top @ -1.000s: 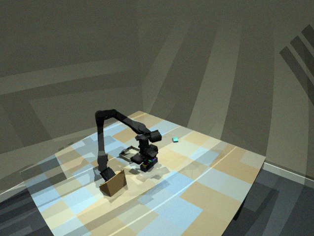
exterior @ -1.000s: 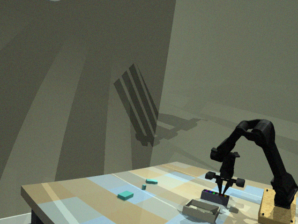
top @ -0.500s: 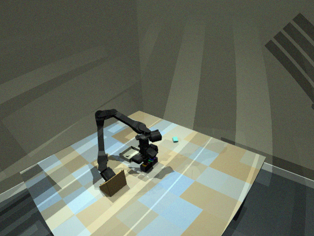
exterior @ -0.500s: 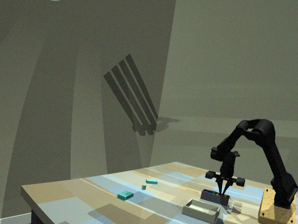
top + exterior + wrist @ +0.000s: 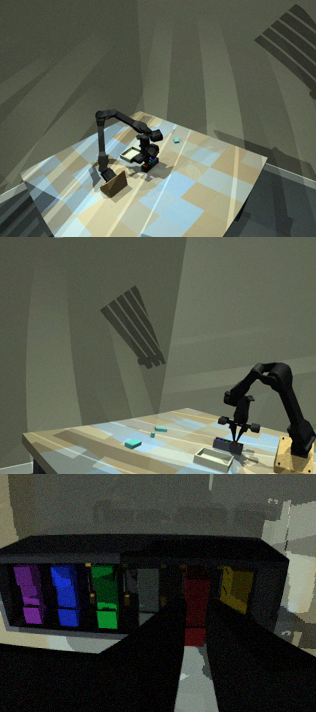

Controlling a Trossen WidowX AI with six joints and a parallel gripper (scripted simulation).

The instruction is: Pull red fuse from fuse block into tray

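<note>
Right now my gripper tip is 180 mm to the right of the beige tray, 40 mm short of it and 40 mm above it. Also, from my gripper tip: red fuse 10 mm below.
</note>
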